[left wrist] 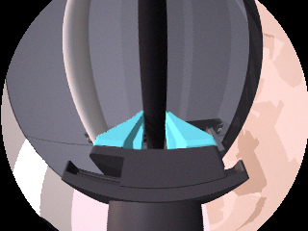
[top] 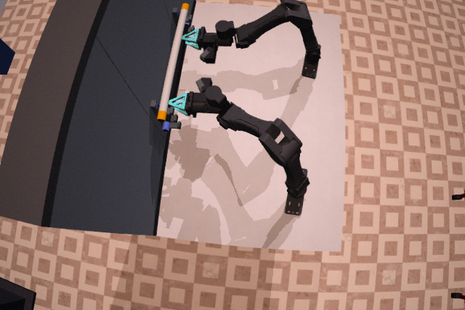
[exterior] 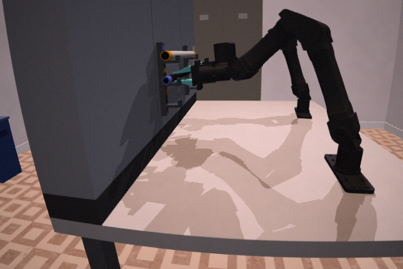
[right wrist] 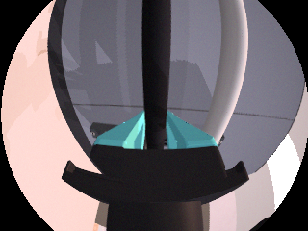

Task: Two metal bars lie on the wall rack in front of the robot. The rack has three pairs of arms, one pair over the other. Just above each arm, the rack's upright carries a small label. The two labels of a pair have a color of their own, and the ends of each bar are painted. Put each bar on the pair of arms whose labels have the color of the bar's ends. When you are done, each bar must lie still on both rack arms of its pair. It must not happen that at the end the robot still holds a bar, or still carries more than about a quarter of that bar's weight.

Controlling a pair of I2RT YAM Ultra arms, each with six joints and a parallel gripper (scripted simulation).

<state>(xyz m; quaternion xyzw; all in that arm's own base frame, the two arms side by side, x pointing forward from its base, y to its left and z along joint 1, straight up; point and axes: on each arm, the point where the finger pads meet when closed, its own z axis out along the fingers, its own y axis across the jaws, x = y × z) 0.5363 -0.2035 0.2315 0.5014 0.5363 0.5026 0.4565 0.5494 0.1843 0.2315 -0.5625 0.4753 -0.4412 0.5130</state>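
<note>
My left hand is 20 mm short of the dark metal bar and 150 mm to the left of it. Round my left hand: pale metal bar: 20 mm ahead, 160 mm to the right, 80 mm above; then tall grey wall panel: 110 mm ahead, 100 mm to the right, 190 mm above.
The pale metal bar lies 1 cm behind my right hand, 13 cm to the left of it and 8 cm above it. Round my right hand: dark metal bar: 1 cm behind, 15 cm to the left; tall grey wall panel: 9 cm ahead, 20 cm to the left, 19 cm above.
</note>
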